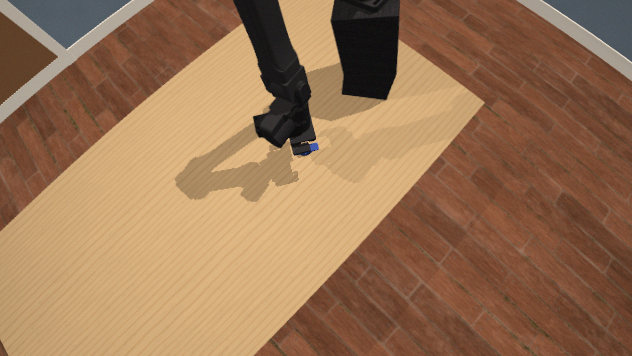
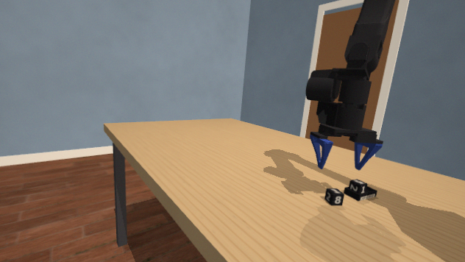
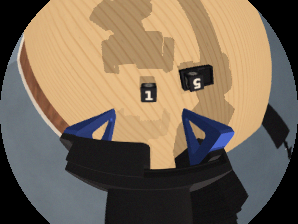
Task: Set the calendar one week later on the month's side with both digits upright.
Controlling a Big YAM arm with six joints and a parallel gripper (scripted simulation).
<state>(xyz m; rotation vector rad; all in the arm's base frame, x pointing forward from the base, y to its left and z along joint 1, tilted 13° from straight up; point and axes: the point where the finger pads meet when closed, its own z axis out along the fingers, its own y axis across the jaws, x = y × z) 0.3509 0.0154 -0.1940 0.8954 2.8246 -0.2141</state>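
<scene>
The black date cube is 8 cm below my hand. Round my hand: black tray 3 cm behind, 10 cm to the right, 9 cm below; black cube 3 cm behind, 9 cm to the right, 7 cm below.
</scene>
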